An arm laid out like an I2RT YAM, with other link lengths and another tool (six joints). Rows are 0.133 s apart.
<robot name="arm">
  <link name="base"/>
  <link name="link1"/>
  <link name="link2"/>
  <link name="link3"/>
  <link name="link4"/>
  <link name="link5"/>
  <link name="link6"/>
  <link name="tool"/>
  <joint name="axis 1" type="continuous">
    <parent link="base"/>
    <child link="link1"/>
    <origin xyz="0 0 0.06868" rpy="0 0 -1.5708"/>
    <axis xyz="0 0 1"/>
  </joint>
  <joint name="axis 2" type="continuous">
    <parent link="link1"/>
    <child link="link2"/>
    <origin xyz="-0.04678 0.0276 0.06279" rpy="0 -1.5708 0"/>
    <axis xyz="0 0 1"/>
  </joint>
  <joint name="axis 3" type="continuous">
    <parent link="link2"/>
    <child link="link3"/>
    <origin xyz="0 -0.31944 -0.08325" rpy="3.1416 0 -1.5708"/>
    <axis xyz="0 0 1"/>
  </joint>
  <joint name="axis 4" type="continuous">
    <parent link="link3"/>
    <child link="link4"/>
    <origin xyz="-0.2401 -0.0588 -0.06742" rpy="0 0 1.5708"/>
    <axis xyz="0 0 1"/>
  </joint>
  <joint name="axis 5" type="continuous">
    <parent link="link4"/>
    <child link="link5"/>
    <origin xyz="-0.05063 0.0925 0.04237" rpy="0 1.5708 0"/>
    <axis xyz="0 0 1"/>
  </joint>
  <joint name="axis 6" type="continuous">
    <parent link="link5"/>
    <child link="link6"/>
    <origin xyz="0 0.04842 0.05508" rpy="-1.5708 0 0"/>
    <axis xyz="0 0 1"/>
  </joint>
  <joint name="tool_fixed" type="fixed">
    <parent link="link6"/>
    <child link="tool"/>
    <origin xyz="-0.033 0.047 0.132" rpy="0.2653 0 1.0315"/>
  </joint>
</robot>
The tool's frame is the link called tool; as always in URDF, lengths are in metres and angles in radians. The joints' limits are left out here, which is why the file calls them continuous.
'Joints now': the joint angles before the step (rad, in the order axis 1, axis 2, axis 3, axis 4, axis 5, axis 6). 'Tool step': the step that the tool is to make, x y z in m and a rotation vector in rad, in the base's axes. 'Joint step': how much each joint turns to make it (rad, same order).
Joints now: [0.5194, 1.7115, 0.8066, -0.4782, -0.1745, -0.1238]
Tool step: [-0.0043, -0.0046, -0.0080, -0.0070, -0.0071, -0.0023]
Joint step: [-0.0001, 0.0000, -0.0430, 0.0458, 0.0098, 0.0003]
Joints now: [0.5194, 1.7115, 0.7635, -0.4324, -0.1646, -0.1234]
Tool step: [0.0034, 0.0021, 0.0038, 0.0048, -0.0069, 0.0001]
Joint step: [0.0000, -0.0020, 0.0133, -0.0069, -0.0007, 0.0001]
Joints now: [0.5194, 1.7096, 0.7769, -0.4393, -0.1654, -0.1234]
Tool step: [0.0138, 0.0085, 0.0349, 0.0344, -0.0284, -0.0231]
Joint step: [-0.0001, -0.0489, 0.0935, -0.0962, -0.0103, 0.0262]
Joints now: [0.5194, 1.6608, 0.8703, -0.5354, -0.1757, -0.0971]
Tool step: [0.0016, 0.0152, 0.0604, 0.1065, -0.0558, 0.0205]
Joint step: [-0.0001, -0.1197, 0.0874, -0.1060, -0.0679, -0.0008]
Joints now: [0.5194, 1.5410, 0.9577, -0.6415, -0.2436, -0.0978]
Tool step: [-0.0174, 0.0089, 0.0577, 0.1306, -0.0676, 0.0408]
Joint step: [-0.0004, -0.1556, 0.0228, -0.0566, -0.0896, -0.0065]
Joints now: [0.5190, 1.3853, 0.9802, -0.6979, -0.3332, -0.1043]
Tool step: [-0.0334, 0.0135, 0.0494, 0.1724, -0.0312, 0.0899]
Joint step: [-0.0029, -0.1441, 0.0002, -0.0377, -0.1627, -0.0148]
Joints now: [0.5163, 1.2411, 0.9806, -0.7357, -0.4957, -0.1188]
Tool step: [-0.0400, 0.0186, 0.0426, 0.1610, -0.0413, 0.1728]
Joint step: [0.0001, -0.0950, 0.0074, -0.0364, -0.1969, -0.0886]
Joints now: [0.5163, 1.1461, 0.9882, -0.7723, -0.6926, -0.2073]
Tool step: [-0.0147, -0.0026, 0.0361, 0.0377, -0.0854, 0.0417]
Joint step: [0.0007, -0.0630, 0.0596, -0.0619, -0.0181, -0.0497]
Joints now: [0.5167, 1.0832, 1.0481, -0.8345, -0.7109, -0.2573]
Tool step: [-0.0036, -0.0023, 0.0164, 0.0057, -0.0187, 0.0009]
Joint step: [-0.0001, -0.0115, 0.0510, -0.0465, 0.0026, -0.0046]
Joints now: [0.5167, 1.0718, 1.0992, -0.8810, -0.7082, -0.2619]
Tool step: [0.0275, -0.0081, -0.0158, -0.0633, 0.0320, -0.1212]
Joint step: [-0.0004, 0.0420, 0.0027, 0.0306, 0.1087, 0.0827]
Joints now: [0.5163, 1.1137, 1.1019, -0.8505, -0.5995, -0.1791]
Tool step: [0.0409, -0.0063, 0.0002, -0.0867, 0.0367, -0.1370]
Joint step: [0.0000, 0.1137, 0.1257, -0.0459, 0.1316, 0.0801]
